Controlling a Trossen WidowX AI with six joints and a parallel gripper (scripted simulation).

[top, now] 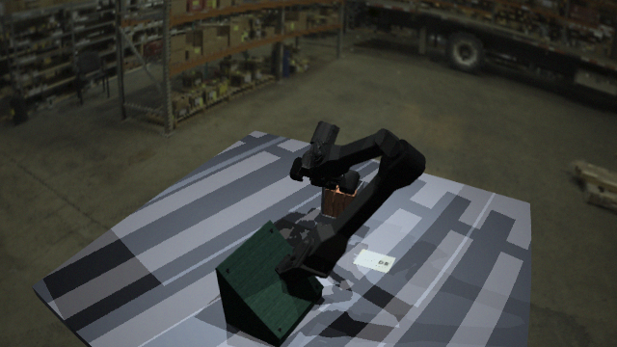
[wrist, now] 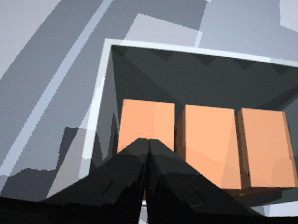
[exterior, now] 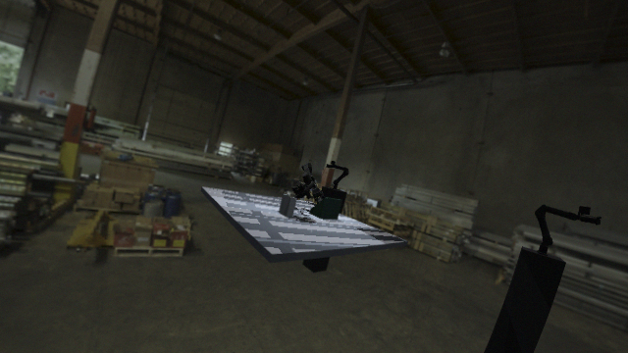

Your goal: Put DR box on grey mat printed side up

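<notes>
My gripper tip is 11 cm past the grey mat, 6 cm to the right of it and 13 cm above it. From my gripper tip the other things lie so: white card: 12 cm behind, 20 cm to the right, 13 cm below.
</notes>
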